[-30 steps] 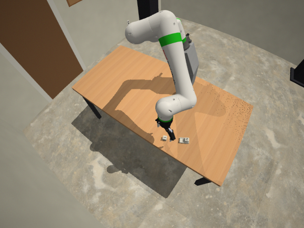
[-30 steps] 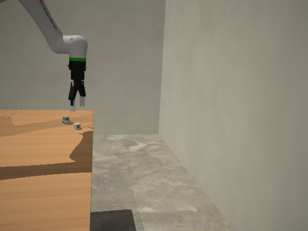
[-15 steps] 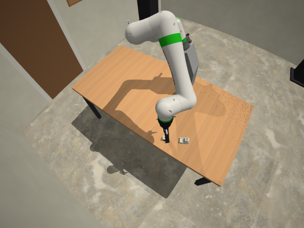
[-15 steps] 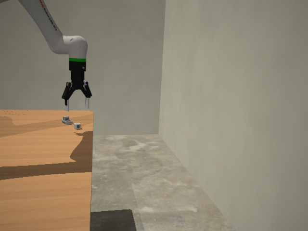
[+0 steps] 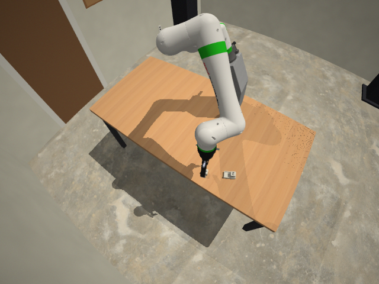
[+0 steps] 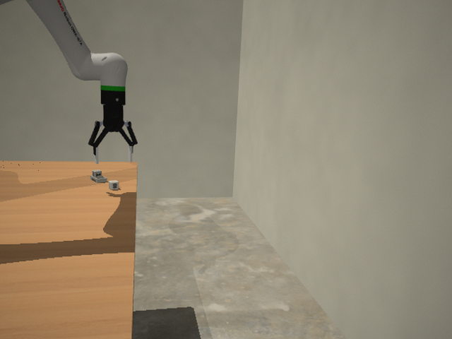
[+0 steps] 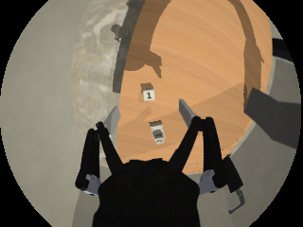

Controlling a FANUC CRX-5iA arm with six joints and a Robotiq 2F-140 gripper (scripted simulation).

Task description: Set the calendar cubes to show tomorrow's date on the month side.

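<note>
Now: hand 110 mm above the white date cube. Also, from my hand: calendar tray: 140 mm to the left, 120 mm below, 70 mm behind.
</note>
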